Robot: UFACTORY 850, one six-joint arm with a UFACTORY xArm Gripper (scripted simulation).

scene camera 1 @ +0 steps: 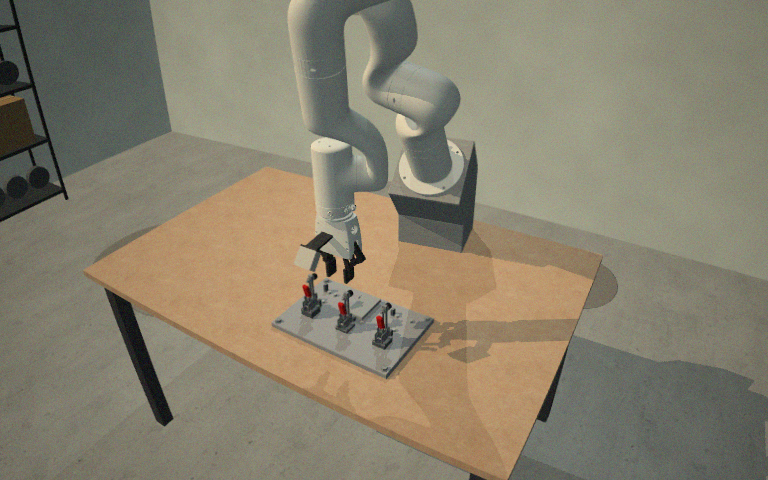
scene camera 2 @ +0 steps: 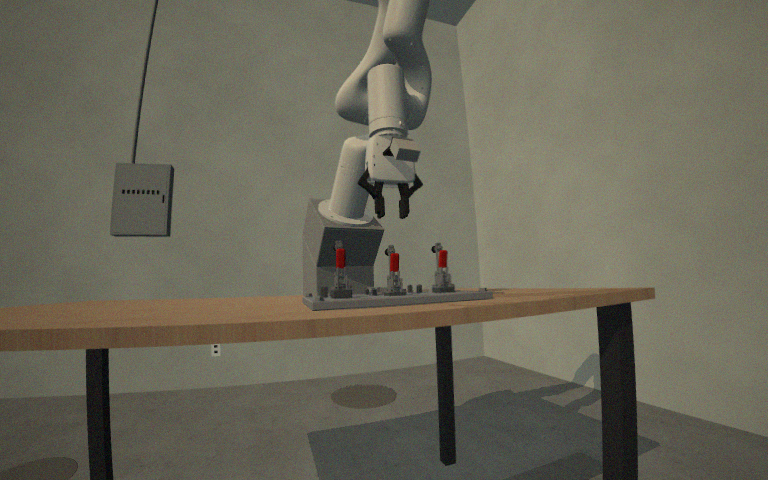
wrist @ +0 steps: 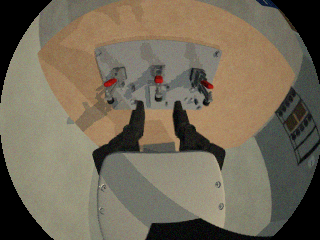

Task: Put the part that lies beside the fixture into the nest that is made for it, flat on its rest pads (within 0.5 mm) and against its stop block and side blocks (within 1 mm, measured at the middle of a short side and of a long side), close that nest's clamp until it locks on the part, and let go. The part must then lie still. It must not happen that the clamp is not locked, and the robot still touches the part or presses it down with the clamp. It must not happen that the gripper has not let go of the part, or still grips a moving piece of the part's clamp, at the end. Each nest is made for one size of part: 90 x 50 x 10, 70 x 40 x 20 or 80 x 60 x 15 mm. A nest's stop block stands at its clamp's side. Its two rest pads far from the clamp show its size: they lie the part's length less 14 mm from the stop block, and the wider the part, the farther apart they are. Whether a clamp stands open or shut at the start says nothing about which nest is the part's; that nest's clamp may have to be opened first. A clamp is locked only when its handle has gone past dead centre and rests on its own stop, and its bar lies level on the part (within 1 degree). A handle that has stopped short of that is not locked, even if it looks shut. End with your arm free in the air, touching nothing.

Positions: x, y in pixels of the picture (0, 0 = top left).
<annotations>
My gripper shows in scene camera 1, in scene camera 2 and in the wrist view point(158, 108). One and the same spot on my gripper: point(scene camera 1: 348, 272) is point(scene camera 2: 407, 203).
</annotations>
